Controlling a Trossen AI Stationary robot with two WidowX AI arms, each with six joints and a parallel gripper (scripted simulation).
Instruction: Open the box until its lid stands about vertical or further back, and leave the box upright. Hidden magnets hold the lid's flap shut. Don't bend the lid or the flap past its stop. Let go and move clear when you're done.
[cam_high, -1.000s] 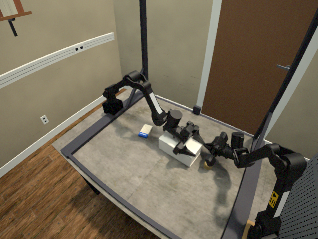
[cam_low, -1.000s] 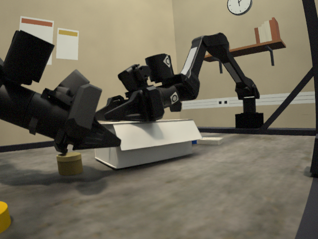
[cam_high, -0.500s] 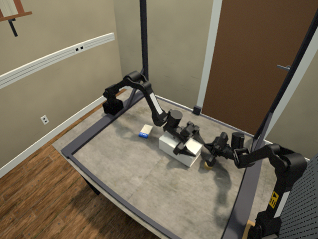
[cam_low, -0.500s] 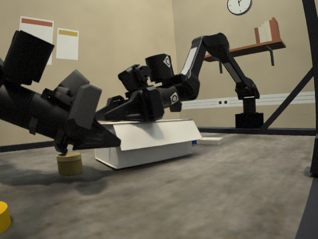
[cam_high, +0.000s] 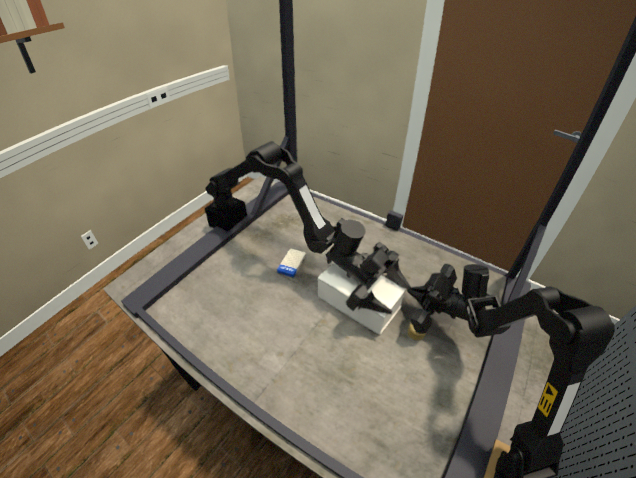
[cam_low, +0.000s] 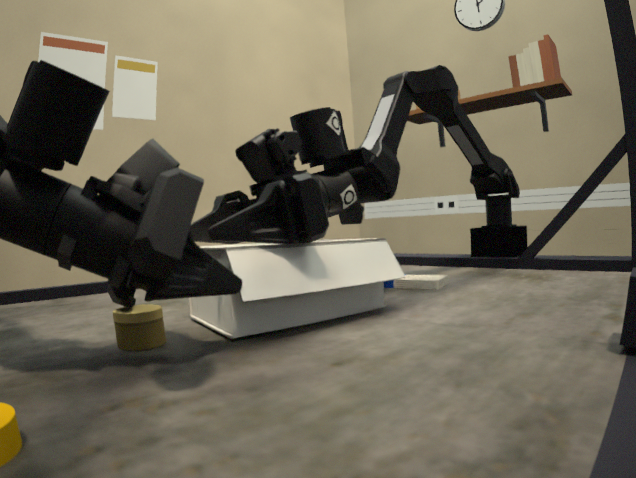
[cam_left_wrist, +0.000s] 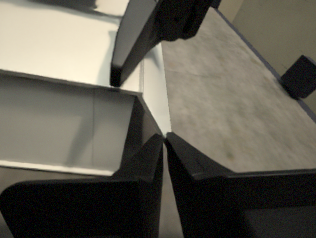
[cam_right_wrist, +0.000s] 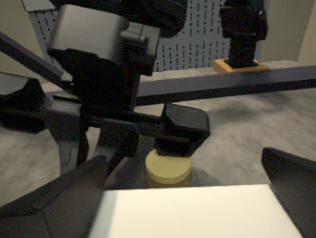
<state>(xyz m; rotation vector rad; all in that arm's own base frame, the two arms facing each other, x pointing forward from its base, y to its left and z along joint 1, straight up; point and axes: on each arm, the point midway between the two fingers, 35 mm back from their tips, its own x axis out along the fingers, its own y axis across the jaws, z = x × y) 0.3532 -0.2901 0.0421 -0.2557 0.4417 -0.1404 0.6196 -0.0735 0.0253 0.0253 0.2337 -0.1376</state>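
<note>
Right now the flap is 20 mm ahead of my left hand, 130 mm to the right of it and 10 mm below it. Also, from my left hand: box: 60 mm ahead, 120 mm to the right.
The box lies 20 mm behind my right hand, 80 mm to the right of it and 40 mm below it. Also, from my right hand: flap 60 mm behind, 90 mm to the right, 50 mm below.
</note>
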